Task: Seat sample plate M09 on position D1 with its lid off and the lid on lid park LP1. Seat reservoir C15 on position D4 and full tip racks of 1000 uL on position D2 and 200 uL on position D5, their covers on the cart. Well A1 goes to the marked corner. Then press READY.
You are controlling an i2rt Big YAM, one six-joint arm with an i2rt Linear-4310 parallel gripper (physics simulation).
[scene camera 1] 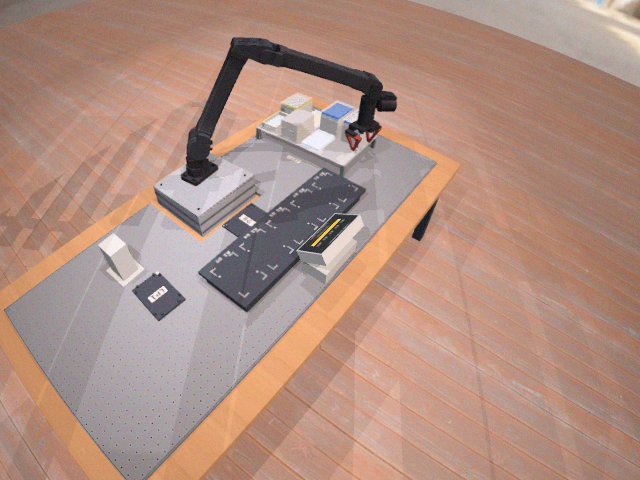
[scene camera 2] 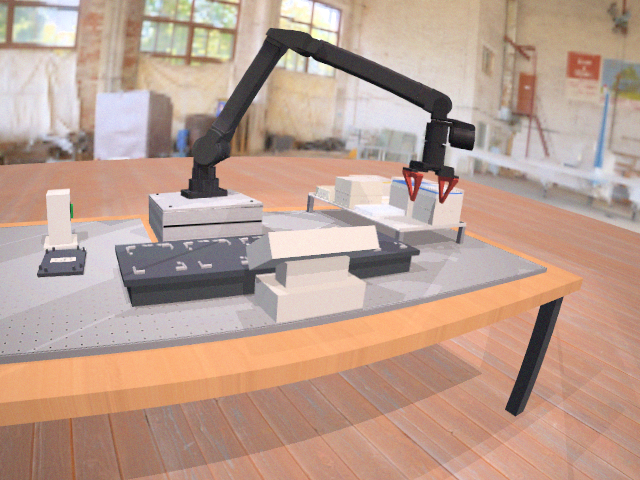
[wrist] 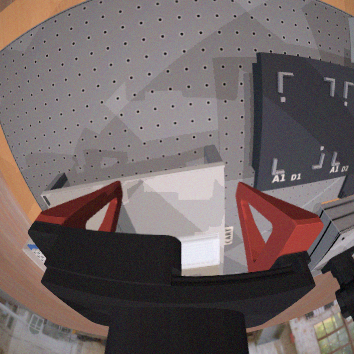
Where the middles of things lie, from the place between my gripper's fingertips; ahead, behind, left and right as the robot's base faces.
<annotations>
Now: the cart shelf [scene camera 1: 339,152] 250 mm behind my hand, 100 mm to the left of it and 80 mm below it. The rest, counted from my hand: white stand [scene camera 2: 58,202] (370 mm behind, 860 mm to the right, 80 mm below).
</annotations>
